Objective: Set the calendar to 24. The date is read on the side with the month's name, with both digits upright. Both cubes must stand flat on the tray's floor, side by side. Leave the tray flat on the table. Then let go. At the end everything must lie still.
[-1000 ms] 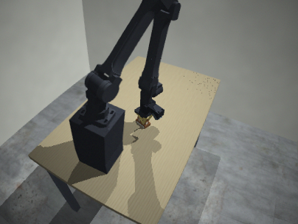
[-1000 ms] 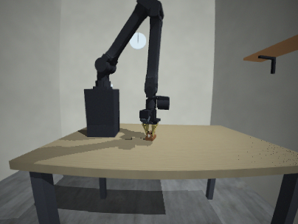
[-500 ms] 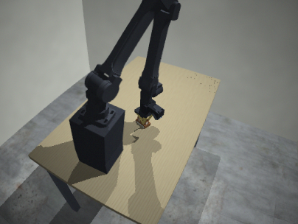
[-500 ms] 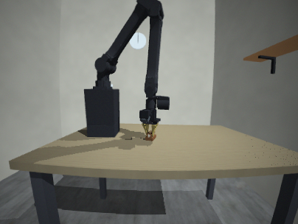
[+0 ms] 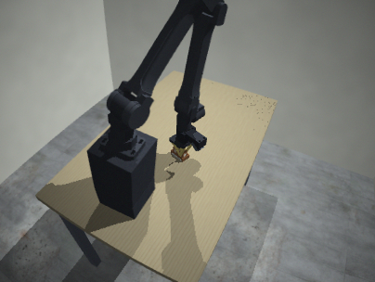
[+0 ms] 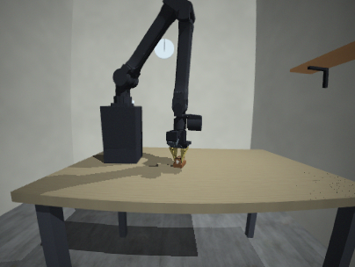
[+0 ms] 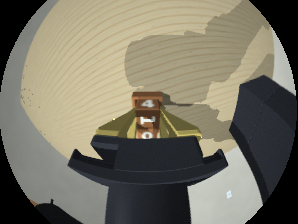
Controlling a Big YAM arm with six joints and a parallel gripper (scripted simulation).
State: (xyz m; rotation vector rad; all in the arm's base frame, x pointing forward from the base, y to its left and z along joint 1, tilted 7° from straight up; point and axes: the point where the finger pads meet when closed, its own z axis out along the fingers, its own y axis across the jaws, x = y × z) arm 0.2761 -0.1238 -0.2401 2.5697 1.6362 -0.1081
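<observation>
Right now the brown tray is 2 cm to the left of my hand, 2 cm below it and 1 cm ahead of it. From my hand the other things lie so: brown digit cube right at my hand.
</observation>
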